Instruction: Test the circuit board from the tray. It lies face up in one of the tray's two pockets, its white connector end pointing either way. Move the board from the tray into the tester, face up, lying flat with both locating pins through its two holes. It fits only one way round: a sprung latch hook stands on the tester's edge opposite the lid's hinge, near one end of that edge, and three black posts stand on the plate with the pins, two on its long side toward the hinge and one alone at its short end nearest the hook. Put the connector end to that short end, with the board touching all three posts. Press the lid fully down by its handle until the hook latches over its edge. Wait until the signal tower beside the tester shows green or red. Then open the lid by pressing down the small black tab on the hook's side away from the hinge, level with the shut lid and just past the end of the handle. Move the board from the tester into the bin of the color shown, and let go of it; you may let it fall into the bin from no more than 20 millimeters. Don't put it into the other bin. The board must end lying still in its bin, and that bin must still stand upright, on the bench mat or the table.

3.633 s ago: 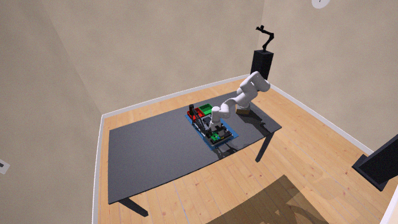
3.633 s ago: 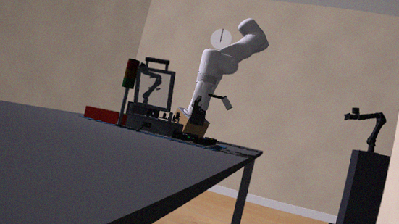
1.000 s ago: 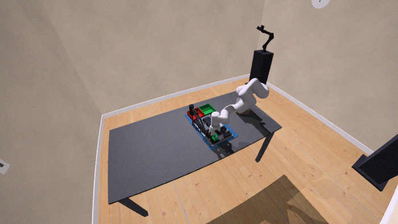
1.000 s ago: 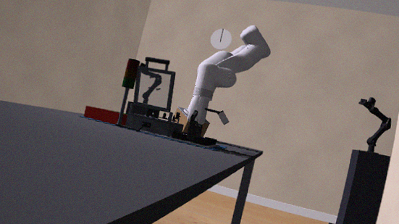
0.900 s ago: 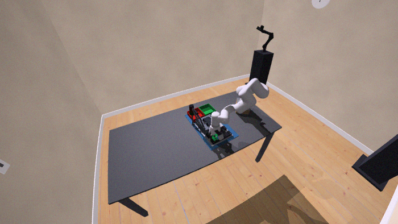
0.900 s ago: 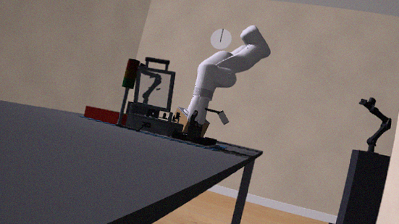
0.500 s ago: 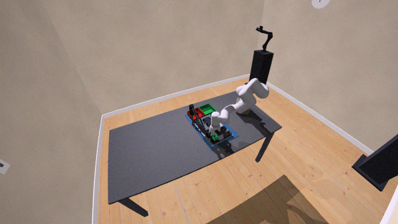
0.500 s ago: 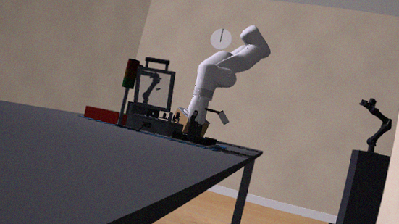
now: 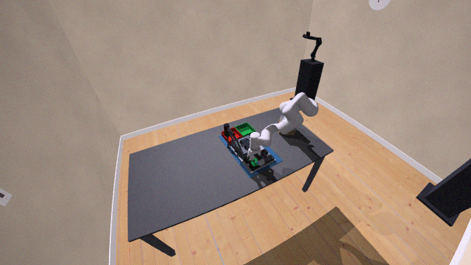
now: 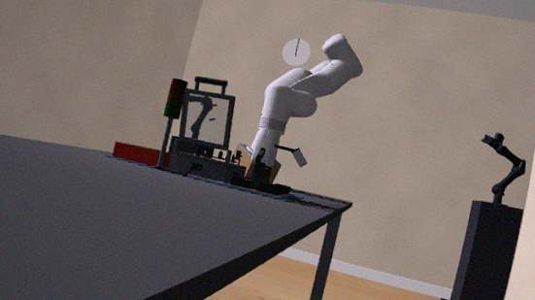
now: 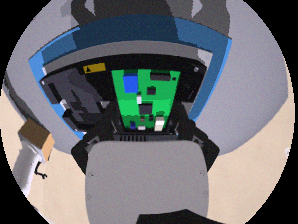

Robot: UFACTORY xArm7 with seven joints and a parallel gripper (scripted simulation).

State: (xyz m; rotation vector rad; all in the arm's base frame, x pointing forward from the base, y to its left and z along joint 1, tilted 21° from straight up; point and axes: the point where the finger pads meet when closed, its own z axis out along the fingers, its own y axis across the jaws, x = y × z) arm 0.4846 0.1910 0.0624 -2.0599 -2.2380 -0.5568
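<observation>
Now: the green circuit board right at my hand. Round my hand: red bin 5 cm ahead, 37 cm to the right, 1 cm below; then tester plate 2 cm behind, 17 cm to the right, 5 cm above; then clear lid 10 cm ahead, 16 cm to the right, 16 cm above.
</observation>
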